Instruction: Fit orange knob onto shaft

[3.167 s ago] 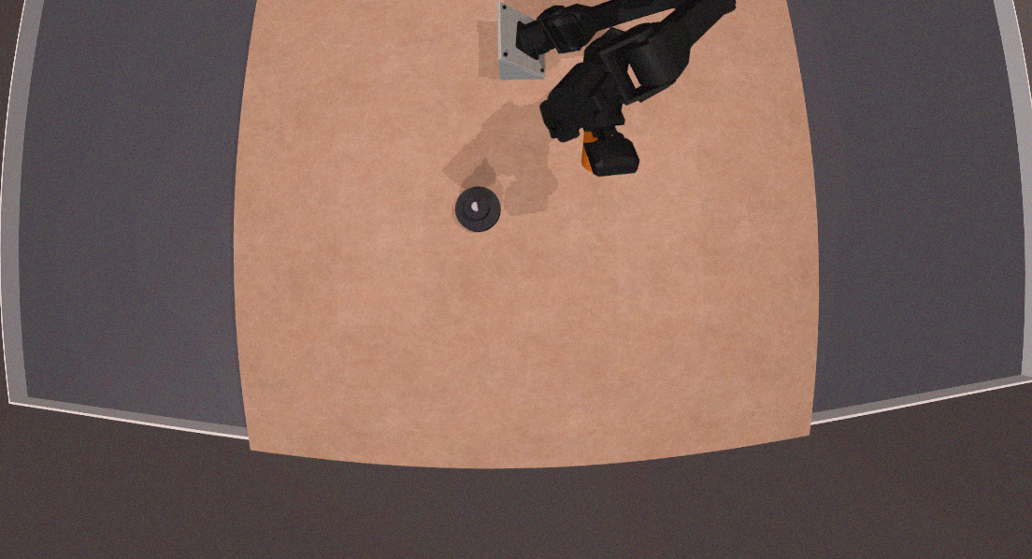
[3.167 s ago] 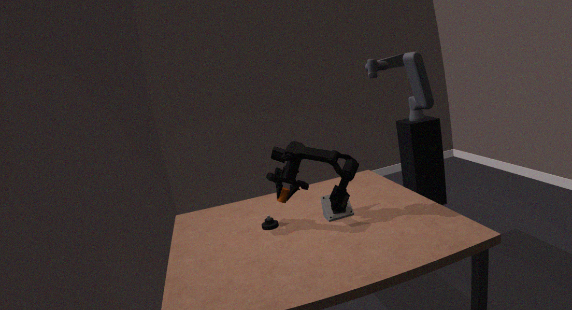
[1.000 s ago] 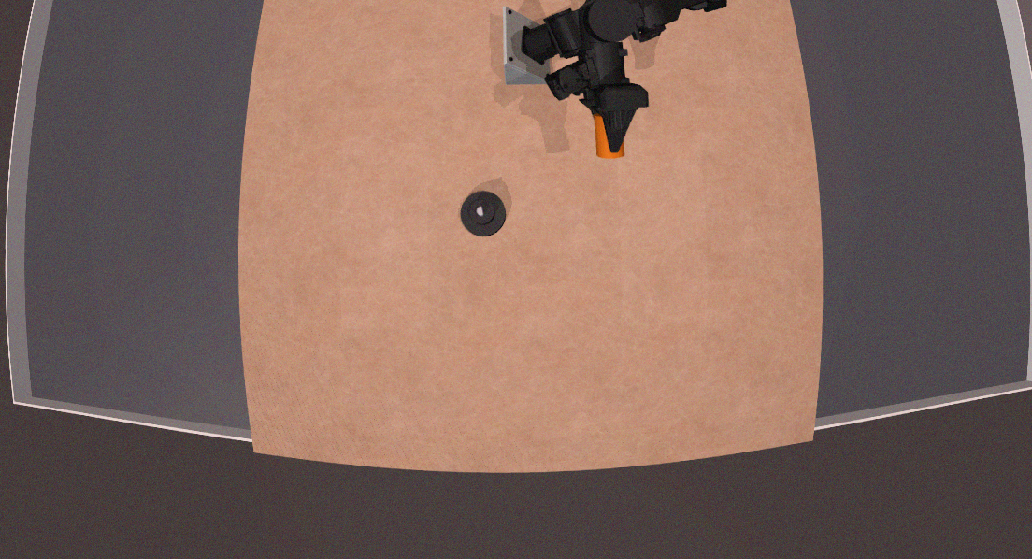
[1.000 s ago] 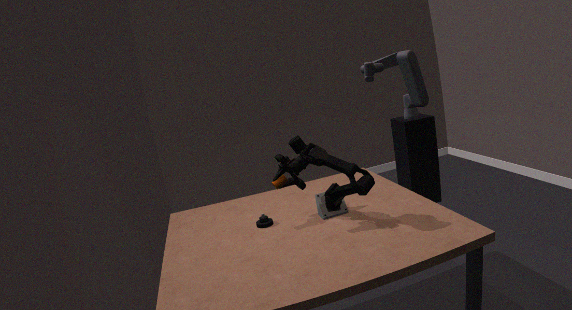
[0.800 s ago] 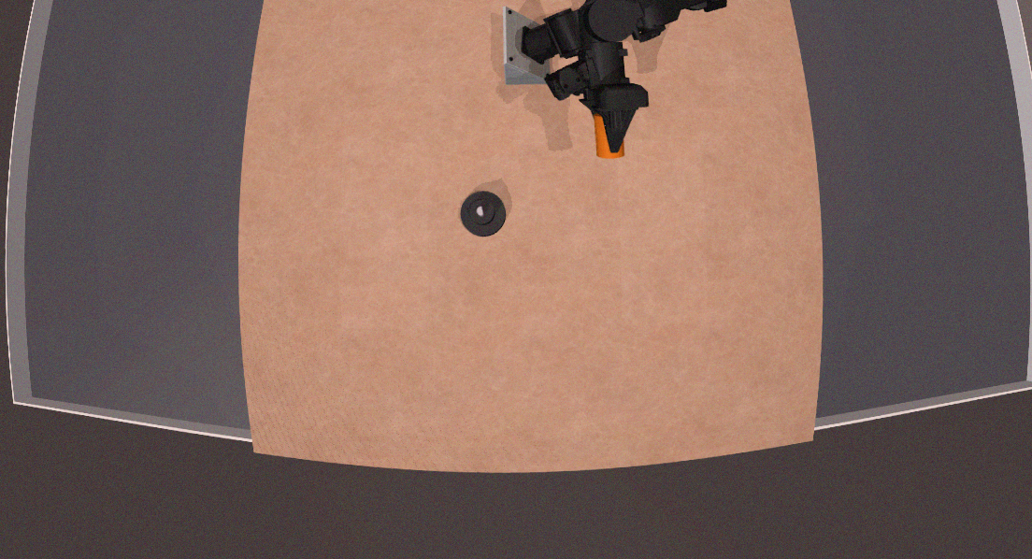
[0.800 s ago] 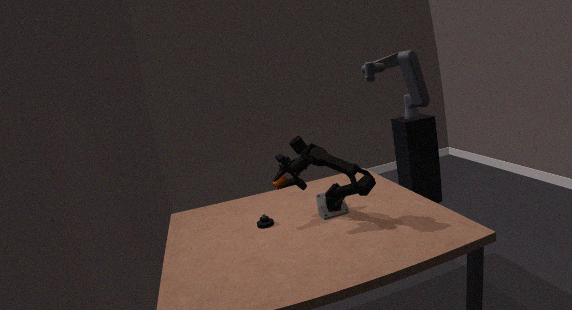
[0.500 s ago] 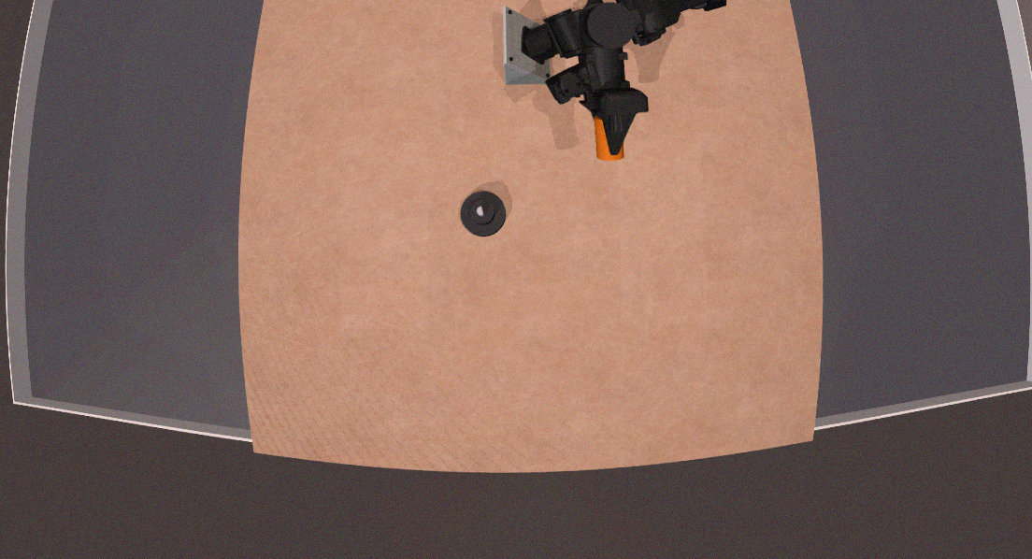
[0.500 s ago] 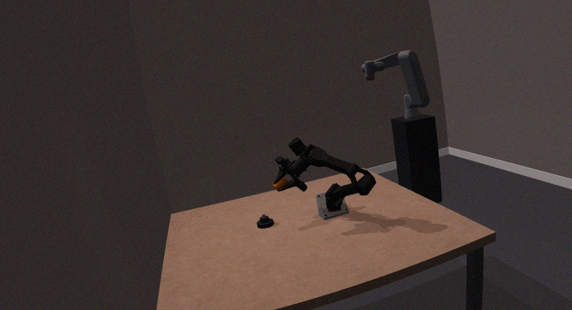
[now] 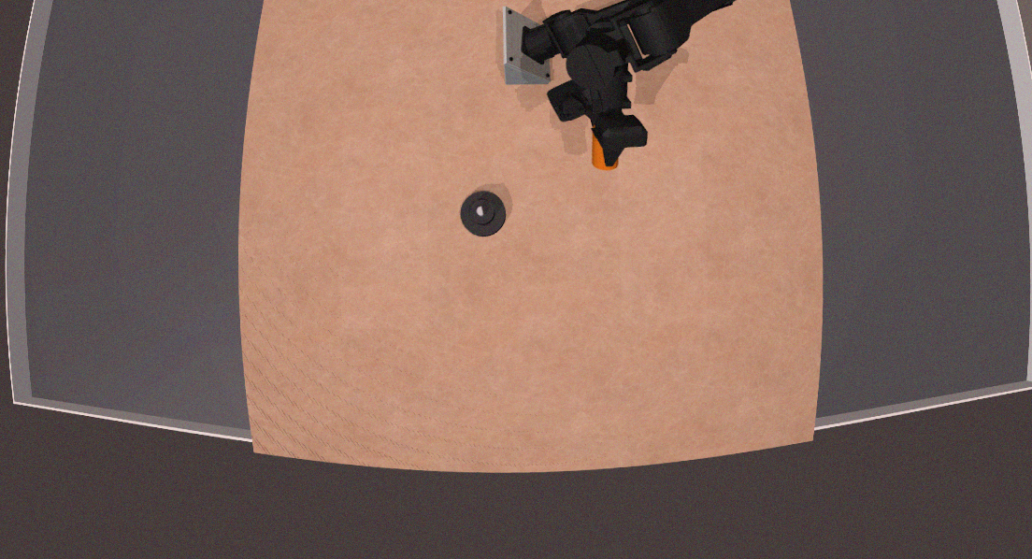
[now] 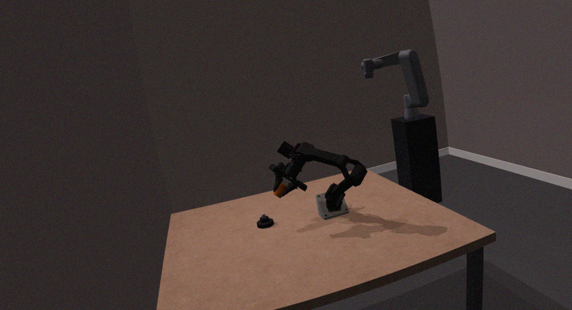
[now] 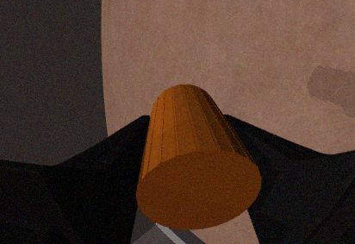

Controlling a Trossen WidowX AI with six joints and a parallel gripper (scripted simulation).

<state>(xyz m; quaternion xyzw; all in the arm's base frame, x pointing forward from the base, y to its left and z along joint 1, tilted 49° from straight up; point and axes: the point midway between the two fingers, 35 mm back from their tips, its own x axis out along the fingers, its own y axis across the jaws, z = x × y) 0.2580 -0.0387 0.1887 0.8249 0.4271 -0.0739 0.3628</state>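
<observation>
Now: the orange knob 20 mm behind my gripper tip and 20 mm above it. From my gripper tip the other things lie so: round black pedestal (190 mm to the right, 180 mm below, 80 mm ahead).
</observation>
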